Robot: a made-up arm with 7 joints. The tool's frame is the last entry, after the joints. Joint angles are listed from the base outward.
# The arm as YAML. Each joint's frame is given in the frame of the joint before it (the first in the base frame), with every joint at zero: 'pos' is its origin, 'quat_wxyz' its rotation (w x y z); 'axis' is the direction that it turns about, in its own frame. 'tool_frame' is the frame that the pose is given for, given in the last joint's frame.
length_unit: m
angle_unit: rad
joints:
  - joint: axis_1
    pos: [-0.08, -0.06, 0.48]
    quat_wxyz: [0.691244, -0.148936, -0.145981, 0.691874]
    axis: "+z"
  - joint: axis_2
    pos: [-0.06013, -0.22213, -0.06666]
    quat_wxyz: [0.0, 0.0, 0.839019, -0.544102]
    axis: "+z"
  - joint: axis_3
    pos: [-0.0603, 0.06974, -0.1]
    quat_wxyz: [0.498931, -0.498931, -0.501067, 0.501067]
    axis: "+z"
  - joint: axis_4
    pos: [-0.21, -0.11, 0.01]
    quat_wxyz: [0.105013, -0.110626, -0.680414, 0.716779]
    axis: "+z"
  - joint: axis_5
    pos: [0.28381, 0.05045, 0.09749]
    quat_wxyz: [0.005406, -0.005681, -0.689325, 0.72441]
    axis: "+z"
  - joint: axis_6
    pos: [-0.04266, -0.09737, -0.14]
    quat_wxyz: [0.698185, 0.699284, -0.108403, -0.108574]
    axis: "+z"
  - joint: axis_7
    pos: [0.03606, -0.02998, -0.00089]
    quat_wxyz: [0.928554, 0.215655, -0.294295, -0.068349]
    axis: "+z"
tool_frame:
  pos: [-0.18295, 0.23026, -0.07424]
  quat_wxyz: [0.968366, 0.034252, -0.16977, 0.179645]
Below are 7 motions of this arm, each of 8 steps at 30 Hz.
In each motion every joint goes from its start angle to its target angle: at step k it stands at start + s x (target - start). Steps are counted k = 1, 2, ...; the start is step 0. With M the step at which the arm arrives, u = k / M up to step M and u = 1 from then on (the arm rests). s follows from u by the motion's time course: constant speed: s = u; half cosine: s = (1 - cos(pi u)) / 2; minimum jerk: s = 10 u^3 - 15 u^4 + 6 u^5.
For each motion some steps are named. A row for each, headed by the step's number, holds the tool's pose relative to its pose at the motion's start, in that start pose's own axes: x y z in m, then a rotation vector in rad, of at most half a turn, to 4 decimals.
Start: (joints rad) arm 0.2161 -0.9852 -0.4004 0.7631 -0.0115 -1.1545 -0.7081
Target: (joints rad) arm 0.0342 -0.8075 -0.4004 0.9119 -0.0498 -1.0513 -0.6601
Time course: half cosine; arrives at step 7
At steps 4, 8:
4: 0.0483 -0.0322 -0.0605 0.0945 0.2624 -0.0180
8: 0.0762 -0.0592 -0.0988 0.1704 0.4194 -0.0450

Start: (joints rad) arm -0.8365 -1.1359 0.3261 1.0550 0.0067 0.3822 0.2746
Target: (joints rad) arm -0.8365 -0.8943 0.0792 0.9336 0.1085 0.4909 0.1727
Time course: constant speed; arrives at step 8
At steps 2, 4, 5, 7, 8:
2: -0.0160 0.0149 0.0084 0.0370 0.0350 0.0367
4: -0.0350 0.0290 0.0179 0.0709 0.0669 0.0747
5: -0.0457 0.0357 0.0230 0.0868 0.0816 0.0940
7: -0.0693 0.0482 0.0338 0.1165 0.1083 0.1333
8: -0.0823 0.0538 0.0396 0.1303 0.1203 0.1532

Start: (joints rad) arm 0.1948 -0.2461 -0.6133 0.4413 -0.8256 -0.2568 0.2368
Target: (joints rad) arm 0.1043 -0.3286 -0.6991 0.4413 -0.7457 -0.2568 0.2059
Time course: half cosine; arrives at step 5
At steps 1, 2, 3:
1: -0.0014 0.0040 0.0017 -0.0070 0.0031 0.0031
2: -0.0052 0.0144 0.0057 -0.0255 0.0116 0.0110
3: -0.0101 0.0274 0.0100 -0.0487 0.0227 0.0206

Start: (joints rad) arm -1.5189 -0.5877 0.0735 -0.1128 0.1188 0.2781 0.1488
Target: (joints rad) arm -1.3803 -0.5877 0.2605 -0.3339 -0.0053 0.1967 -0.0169
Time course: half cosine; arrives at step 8
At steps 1, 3, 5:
1: 0.0052 0.0047 -0.0051 -0.0154 0.0017 -0.0063
3: 0.0408 0.0361 -0.0434 -0.1262 0.0114 -0.0483
5: 0.0876 0.0745 -0.1041 -0.2861 0.0175 -0.0997

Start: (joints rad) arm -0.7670 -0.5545 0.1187 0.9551 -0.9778 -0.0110 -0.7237
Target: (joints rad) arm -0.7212 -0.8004 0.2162 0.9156 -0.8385 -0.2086 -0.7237
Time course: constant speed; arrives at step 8
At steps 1, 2, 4, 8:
1: -0.0043 0.0090 -0.0244 -0.0588 -0.0106 0.0017
2: -0.0086 0.0167 -0.0488 -0.1174 -0.0227 0.0038
4: -0.0171 0.0281 -0.0976 -0.2339 -0.0517 0.0085
8: -0.0323 0.0359 -0.1922 -0.4636 -0.1280 0.0209

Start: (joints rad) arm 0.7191 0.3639 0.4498 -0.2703 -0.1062 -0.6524 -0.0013
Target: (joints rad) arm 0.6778 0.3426 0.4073 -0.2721 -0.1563 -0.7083 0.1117
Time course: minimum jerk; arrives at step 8
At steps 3, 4, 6, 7, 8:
3: -0.0076 -0.0109 0.0031 0.0060 -0.0246 0.0037
4: -0.0139 -0.0198 0.0053 0.0102 -0.0445 0.0068
6: -0.0254 -0.0351 0.0086 0.0161 -0.0794 0.0120
7: -0.0280 -0.0384 0.0093 0.0171 -0.0871 0.0131
8: -0.0285 -0.0390 0.0094 0.0173 -0.0885 0.0133

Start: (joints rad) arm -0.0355 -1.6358 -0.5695 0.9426 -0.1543 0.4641 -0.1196
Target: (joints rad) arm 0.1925 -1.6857 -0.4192 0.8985 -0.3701 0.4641 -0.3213
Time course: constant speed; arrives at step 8
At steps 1, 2, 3, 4, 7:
1: 0.0083 0.0089 -0.0120 -0.0311 -0.0080 -0.0032
2: 0.0163 0.0177 -0.0242 -0.0622 -0.0167 -0.0060
3: 0.0241 0.0264 -0.0368 -0.0930 -0.0261 -0.0084
4: 0.0317 0.0349 -0.0495 -0.1237 -0.0364 -0.0104
7: 0.0527 0.0595 -0.0891 -0.2143 -0.0716 -0.0135

